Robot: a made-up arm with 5 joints.
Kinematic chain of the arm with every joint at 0, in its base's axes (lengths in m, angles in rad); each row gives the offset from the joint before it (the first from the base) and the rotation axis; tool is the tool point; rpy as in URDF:
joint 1: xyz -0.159 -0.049 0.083 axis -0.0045 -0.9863 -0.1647
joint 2: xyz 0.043 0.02 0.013 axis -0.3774 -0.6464 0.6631
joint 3: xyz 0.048 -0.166 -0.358 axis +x
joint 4: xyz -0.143 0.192 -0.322 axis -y
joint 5: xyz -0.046 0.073 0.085 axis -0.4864 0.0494 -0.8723
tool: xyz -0.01 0.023 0.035 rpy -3.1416 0 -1.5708
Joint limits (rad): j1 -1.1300..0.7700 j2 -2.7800..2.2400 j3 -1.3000..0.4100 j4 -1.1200..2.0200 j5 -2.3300..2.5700
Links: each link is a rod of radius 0.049 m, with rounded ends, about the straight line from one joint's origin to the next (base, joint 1, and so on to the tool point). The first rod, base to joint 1, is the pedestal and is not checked.
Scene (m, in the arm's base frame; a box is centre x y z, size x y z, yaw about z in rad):
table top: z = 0
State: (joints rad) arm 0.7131 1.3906 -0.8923 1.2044 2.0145
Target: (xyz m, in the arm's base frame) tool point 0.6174 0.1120 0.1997
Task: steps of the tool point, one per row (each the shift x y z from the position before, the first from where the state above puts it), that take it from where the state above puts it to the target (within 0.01 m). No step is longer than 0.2 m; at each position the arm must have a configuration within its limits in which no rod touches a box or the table.
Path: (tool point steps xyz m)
1: 0.0463 0.1524 -0.0023
2: 0.0233 0.1766 -0.0376
3: -0.0171 0.1864 -0.0629

